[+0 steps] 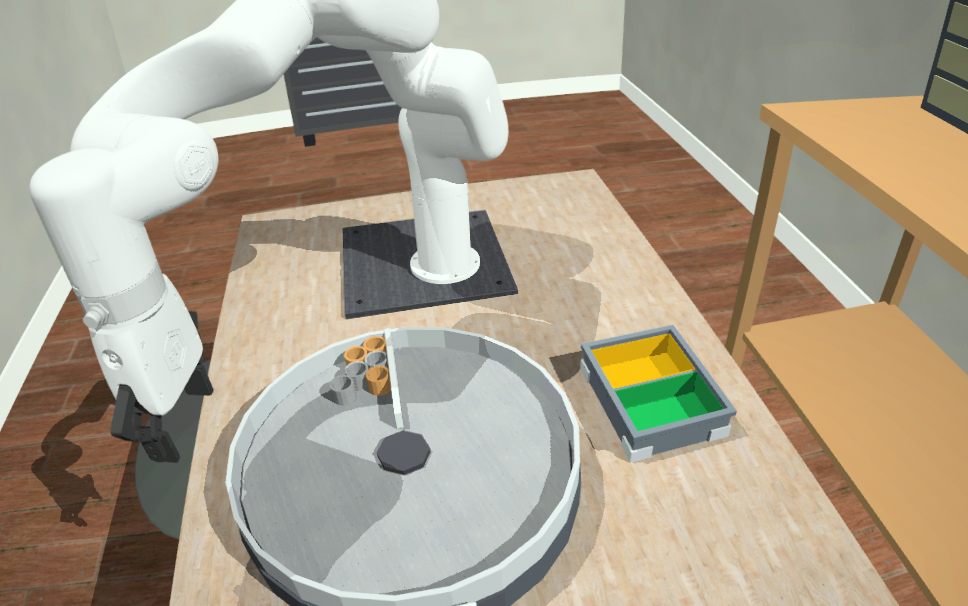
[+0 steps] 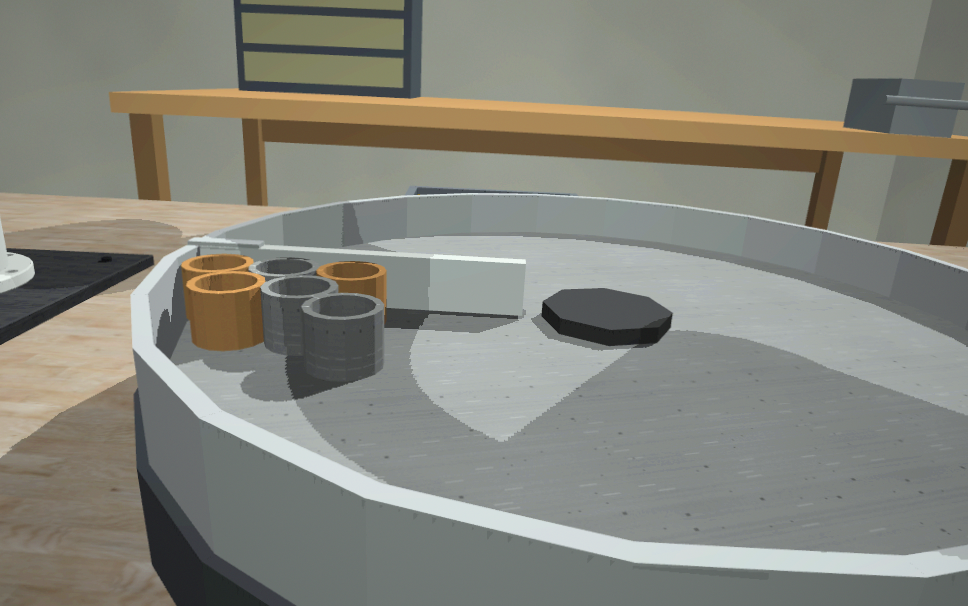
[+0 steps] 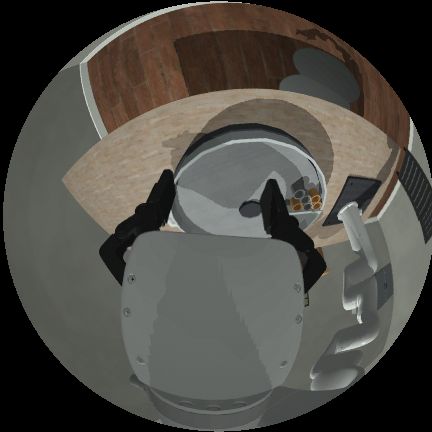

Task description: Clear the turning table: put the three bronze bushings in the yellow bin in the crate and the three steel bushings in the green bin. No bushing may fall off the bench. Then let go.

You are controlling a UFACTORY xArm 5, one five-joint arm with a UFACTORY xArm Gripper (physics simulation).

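Seen in the pictures: gripper, fingertip midpoint: [image 1: 184, 424] [image 3: 218, 183]; arm's base, origin of the base link: [image 1: 445, 264] [image 3: 347, 209].
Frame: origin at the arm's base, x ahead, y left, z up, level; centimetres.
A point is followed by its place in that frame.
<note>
Three bronze bushings [image 1: 377, 386] @[x 32.6, y -19.7, z 6.1 cm] [image 2: 225, 318] @[x 26.1, y -22.6, z 5.8 cm] and three steel bushings [image 1: 344, 395] @[x 32.7, y -24.2, z 6.2 cm] [image 2: 342, 344] @[x 31.1, y -25.7, z 5.9 cm] stand upright in a tight cluster on the turning table [image 1: 471, 457] @[x 47.3, y -11.9, z 4.4 cm] [image 2: 678, 385] @[x 44.4, y -26.6, z 4.4 cm] [image 3: 215, 170] @[x 48.2, y -33.5, z 4.4 cm], on the left side of its white bar [image 1: 395, 378] @[x 33.3, y -17.2, z 7.3 cm] [image 2: 478, 284] @[x 37.2, y -18.6, z 6.1 cm] near the rim. One bronze bushing is close to the bar; the front steel one is at the cluster's outer side. The yellow bin [image 1: 632, 363] @[x 36.2, y 17.3, z -0.3 cm] and the green bin [image 1: 664, 408] @[x 46.1, y 16.7, z -0.3 cm] in the crate [image 1: 678, 441] @[x 52.6, y 14.6, z 0.5 cm] hold no bushings. My gripper [image 1: 173, 420] @[x 44.3, y -41.5, z 19.0 cm] [image 3: 218, 183] @[x 44.3, y -41.5, z 19.0 cm] is open and empty, in the air left of the turning table.
A dark hub [image 1: 403, 451] @[x 43.9, y -19.4, z 5.2 cm] [image 2: 607, 314] @[x 43.3, y -20.4, z 5.2 cm] [image 3: 250, 209] @[x 43.6, y -19.8, z 5.2 cm] sits at the turning table's centre. A raised rim [image 1: 235, 457] @[x 38.6, y -39.1, z 6.6 cm] [image 2: 500, 515] @[x 35.0, y -37.9, z 7.3 cm] surrounds it. The bench [image 1: 721, 528] @[x 65.6, y 12.7, z -0.9 cm] carries the arm's black base plate [image 1: 371, 292] @[x 3.2, y -14.5, z 0.2 cm]. A wooden side table [image 1: 885, 132] [image 2: 542, 122] stands beyond the crate.
</note>
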